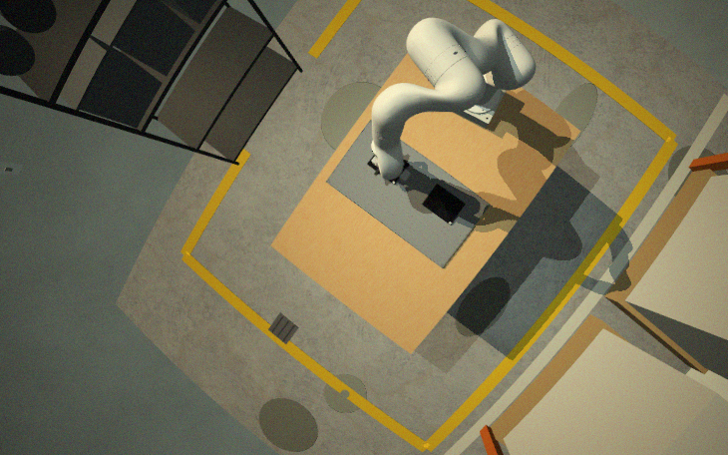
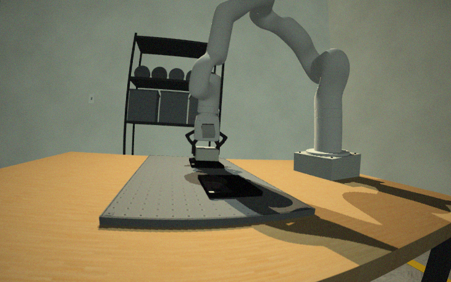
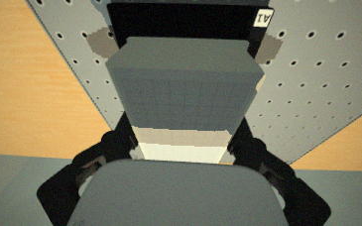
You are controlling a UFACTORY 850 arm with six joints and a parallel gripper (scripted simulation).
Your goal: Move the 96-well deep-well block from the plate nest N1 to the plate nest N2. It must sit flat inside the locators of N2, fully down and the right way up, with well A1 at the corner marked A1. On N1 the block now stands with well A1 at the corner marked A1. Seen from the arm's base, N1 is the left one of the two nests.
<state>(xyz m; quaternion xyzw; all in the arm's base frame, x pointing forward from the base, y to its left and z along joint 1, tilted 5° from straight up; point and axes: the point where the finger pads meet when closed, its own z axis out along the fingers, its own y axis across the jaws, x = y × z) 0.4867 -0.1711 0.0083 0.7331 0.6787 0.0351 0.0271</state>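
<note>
My gripper is now right at the 96-well deep-well block. The rest, counted from my hand: black nest N1: 10 mm ahead, 320 mm to the left, 40 mm below; then black nest N2: 40 mm below.
</note>
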